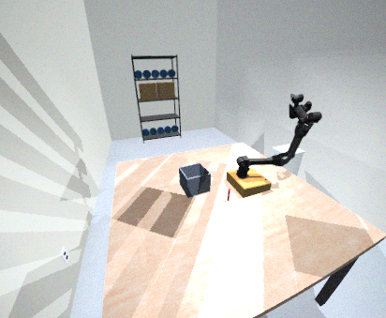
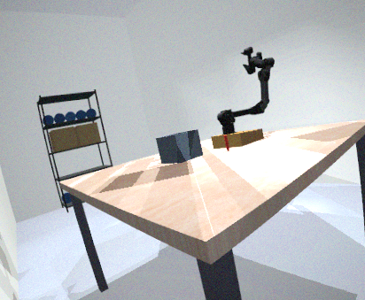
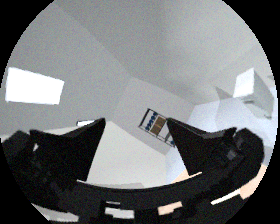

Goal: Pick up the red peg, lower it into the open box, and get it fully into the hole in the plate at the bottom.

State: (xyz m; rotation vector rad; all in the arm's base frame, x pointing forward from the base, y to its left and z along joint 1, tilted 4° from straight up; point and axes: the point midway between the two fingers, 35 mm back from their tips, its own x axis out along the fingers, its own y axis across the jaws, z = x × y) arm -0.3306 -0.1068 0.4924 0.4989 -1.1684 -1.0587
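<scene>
Now: gripper tip 500 mm short of the red peg, 290 mm to the right of it and 510 mm above it.
</scene>
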